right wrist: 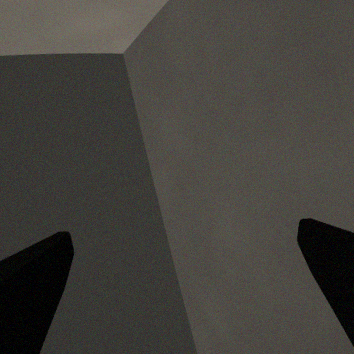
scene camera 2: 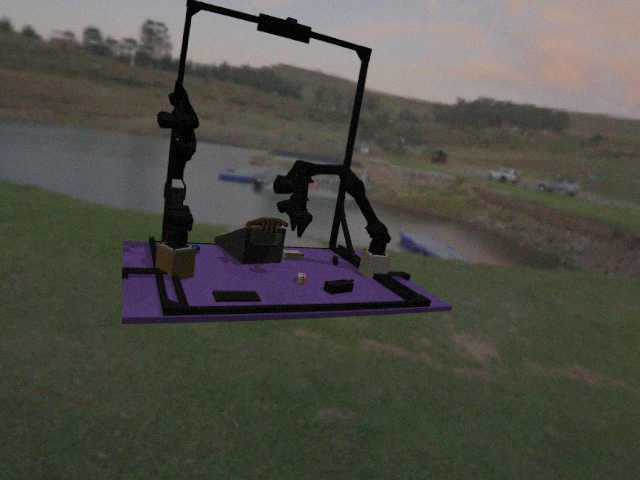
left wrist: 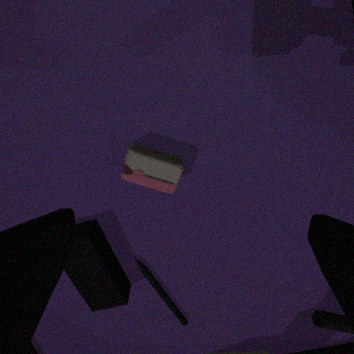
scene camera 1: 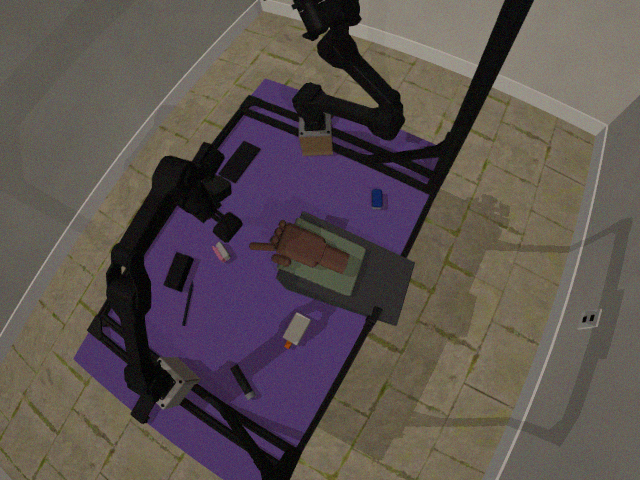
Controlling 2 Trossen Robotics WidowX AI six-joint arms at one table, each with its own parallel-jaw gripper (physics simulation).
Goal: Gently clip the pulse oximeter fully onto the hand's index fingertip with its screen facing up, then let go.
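Pixels of known places: left gripper, fingertip midpoint: (scene camera 2: pixel 295 234) (left wrist: pixel 194 223) (scene camera 1: pixel 217 225); right gripper, fingertip midpoint: (right wrist: pixel 186 236) (scene camera 2: pixel 180 87); left arm's base at its link origin: (scene camera 2: pixel 376 253) (scene camera 1: pixel 161 383); right arm's base at its link origin: (scene camera 2: pixel 176 245) (scene camera 1: pixel 314 122).
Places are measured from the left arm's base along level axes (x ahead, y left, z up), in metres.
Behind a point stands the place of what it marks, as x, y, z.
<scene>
The pulse oximeter (scene camera 1: pixel 221 251) @(0.381, 0.133, -0.074) (scene camera 2: pixel 301 278) @(0.389, 0.164, -0.079) (left wrist: pixel 153 168) @(0.385, 0.137, -0.074), pale grey and pink, lies on the purple table, left of the hand in scene camera 1. The brown hand (scene camera 1: pixel 305 244) @(0.515, -0.106, 0.081) (scene camera 2: pixel 266 223) @(0.509, -0.043, 0.078) rests on a wedge, its index finger (scene camera 1: pixel 261 246) stretched out past the wedge's edge. My left gripper (scene camera 1: pixel 227 227) @(0.424, 0.113, 0.082) (scene camera 2: pixel 300 232) @(0.424, 0.113, 0.082) (left wrist: pixel 194 223) @(0.424, 0.113, 0.082) is open and empty, above the table near the oximeter; in the left wrist view the oximeter shows beyond the fingertips, left of the middle. My right gripper (right wrist: pixel 186 236) @(0.901, 0.201, 0.543) is open and empty, raised far from the table and facing the walls. The oximeter's screen cannot be made out.
The dark wedge (scene camera 1: pixel 385 281) @(0.583, -0.310, -0.053) with a green pad (scene camera 1: pixel 356 273) @(0.546, -0.237, -0.006) carries the hand. A black box (scene camera 1: pixel 178 271) @(0.252, 0.204, -0.072) (left wrist: pixel 97 265) @(0.267, 0.200, -0.070) and a black pen (scene camera 1: pixel 188 304) @(0.193, 0.122, -0.098) (left wrist: pixel 161 291) @(0.201, 0.128, -0.097) lie near the oximeter. A white box (scene camera 1: pixel 297 328) @(0.341, -0.188, -0.077), a black cylinder (scene camera 1: pixel 241 380) @(0.131, -0.151, -0.080), a blue item (scene camera 1: pixel 376 198) @(0.785, -0.149, -0.072) and a flat black slab (scene camera 1: pixel 239 161) @(0.654, 0.310, -0.097) lie around.
</scene>
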